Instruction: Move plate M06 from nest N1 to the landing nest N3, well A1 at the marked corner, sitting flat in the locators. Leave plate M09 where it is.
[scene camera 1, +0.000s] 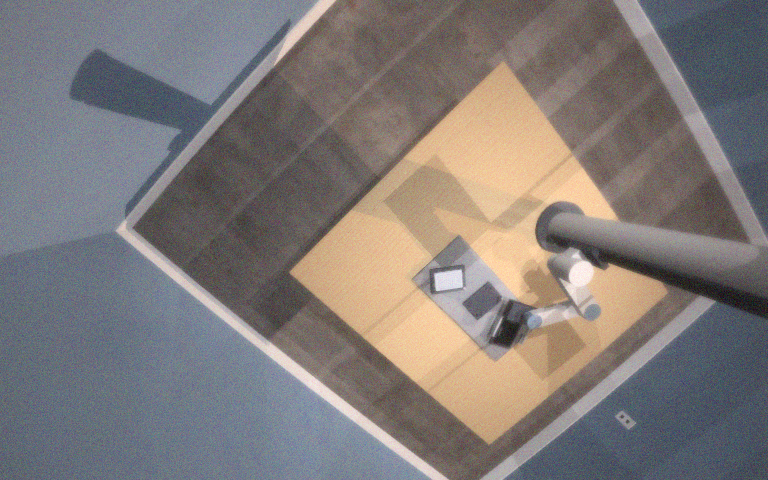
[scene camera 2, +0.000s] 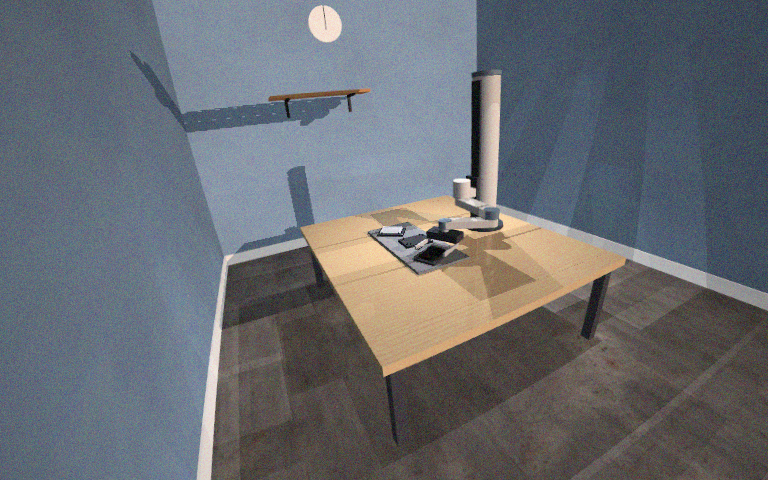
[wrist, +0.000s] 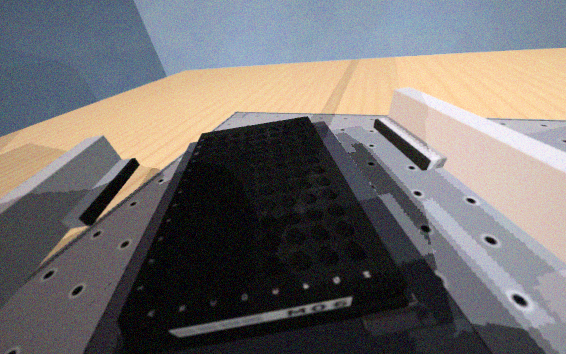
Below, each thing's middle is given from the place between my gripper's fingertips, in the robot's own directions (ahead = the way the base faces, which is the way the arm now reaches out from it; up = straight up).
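Labels:
The black plate (wrist: 263, 235) lies 10 mm to the right of my hand, 20 mm behind it and 20 mm below it.

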